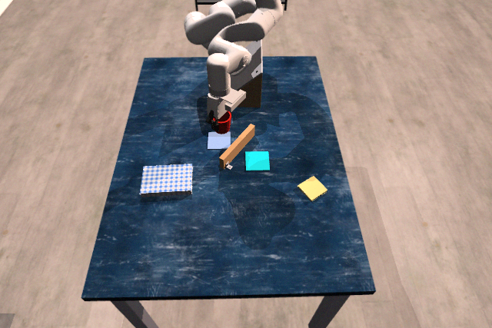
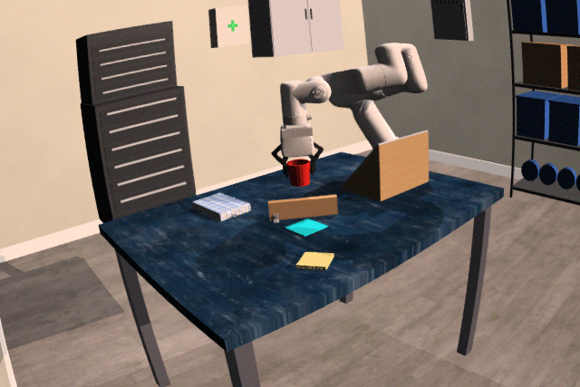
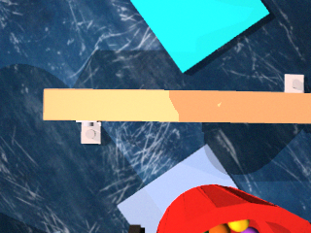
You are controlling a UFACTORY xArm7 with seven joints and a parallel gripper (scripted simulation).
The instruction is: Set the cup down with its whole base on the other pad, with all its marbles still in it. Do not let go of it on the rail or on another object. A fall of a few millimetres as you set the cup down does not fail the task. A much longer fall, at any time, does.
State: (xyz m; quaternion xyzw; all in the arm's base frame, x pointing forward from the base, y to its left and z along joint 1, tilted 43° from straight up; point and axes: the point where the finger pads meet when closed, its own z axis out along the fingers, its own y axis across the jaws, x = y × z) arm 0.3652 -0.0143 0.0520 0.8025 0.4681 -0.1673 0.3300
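The wooden rail is 110 mm below my hand, 60 mm to the left of it and 40 mm ahead of it. Round my hand: red cup (20 mm below); then pale blue pad (130 mm below, 20 mm to the right, 10 mm behind); then yellow marble (30 mm below, 20 mm ahead).
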